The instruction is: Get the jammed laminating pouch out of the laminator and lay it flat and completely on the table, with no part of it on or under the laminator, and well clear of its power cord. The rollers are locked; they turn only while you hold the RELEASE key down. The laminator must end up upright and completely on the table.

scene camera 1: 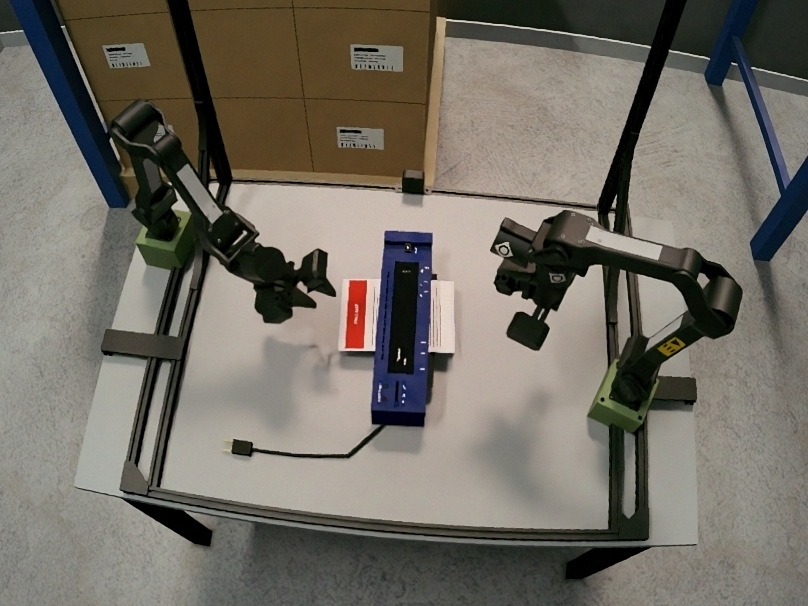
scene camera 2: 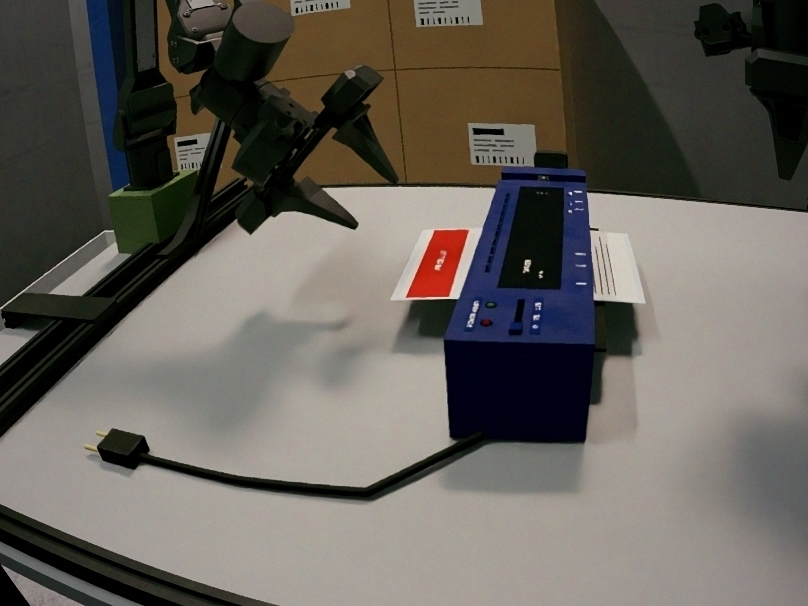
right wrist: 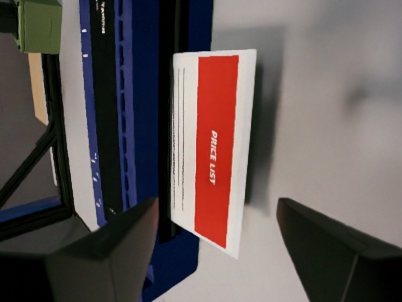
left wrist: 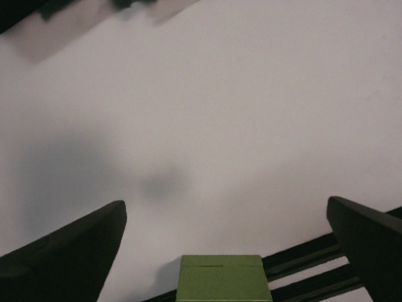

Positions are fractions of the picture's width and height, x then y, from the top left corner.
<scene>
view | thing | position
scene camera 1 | my left gripper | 0.66,0.53
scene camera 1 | my right gripper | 0.40,0.50
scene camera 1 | blue laminator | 0.50,0.63
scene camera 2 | my left gripper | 0.98,0.28
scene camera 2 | my right gripper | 0.47,0.34
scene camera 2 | blue laminator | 0.64,0.58
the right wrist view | my right gripper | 0.54,0.68
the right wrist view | blue laminator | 0.31,0.19
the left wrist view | my left gripper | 0.56,0.69
</scene>
